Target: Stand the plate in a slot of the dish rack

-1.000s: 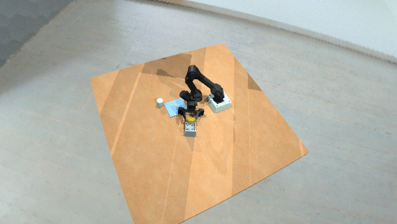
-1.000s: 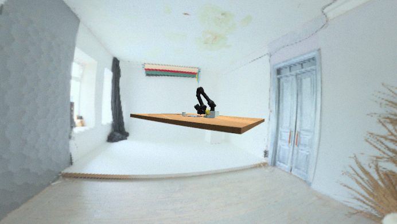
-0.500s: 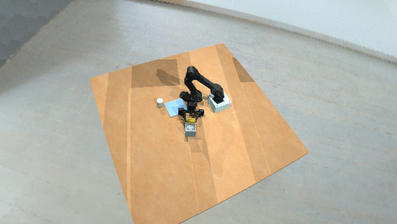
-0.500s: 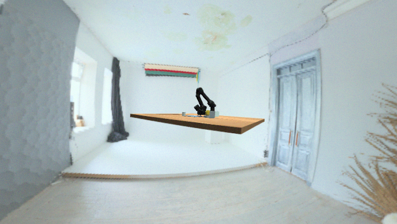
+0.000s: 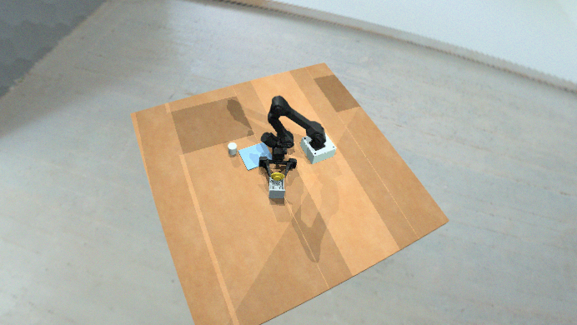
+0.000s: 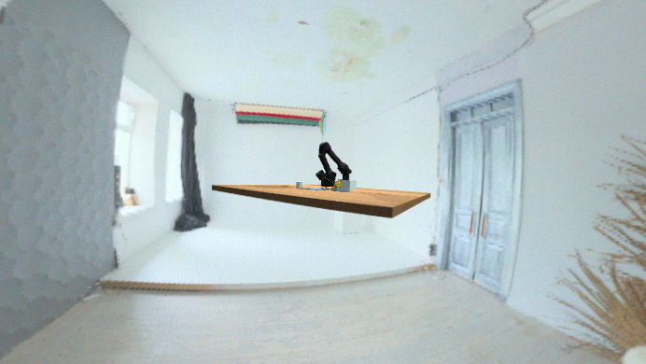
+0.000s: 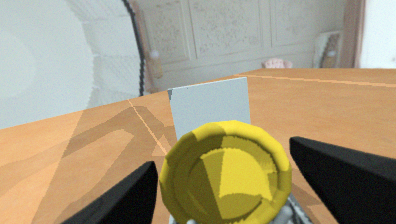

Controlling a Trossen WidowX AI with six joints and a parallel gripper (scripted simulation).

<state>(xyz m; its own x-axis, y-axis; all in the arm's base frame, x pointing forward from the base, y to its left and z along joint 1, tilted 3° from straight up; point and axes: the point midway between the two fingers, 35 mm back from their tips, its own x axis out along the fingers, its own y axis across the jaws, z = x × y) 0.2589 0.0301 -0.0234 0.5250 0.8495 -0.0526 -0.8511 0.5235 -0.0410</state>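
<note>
Right now my gripper tip is 10 mm above the yellow plate. Round my gripper tip: grey dish rack: 30 mm below, 20 mm to the left, 10 mm ahead; then light blue mat: 190 mm to the right, 50 mm below, 10 mm ahead; then blue utensil: 170 mm to the right, 90 mm behind, 50 mm below.
</note>
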